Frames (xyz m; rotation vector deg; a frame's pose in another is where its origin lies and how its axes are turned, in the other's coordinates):
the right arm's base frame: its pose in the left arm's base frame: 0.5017 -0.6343 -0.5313 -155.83 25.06 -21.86
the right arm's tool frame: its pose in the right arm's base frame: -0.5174 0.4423 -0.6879 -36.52 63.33 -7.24
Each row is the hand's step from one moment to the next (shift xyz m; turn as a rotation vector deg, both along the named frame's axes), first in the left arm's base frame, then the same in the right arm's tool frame.
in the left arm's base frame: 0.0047 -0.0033 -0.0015 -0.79 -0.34 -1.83
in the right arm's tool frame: 0.0000 -0.0002 0.0059 -1.96 0.50 0.04
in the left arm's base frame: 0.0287 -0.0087 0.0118 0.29 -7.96 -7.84
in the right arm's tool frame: 0.0196 -0.0077 0.0244 -7.11 5.34 6.77
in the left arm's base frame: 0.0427 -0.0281 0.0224 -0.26 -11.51 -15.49
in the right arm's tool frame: 0.0344 0.0014 0.0439 -14.45 7.60 10.29
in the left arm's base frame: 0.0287 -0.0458 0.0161 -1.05 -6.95 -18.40
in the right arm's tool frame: 0.0253 0.0230 0.0448 -17.67 3.97 7.75
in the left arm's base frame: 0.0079 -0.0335 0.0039 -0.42 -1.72 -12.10
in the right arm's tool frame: 0.0074 0.0233 0.0246 -11.67 0.14 3.66
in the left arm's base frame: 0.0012 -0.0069 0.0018 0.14 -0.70 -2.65
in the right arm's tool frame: 0.0024 0.0052 0.0045 -2.48 0.16 1.17
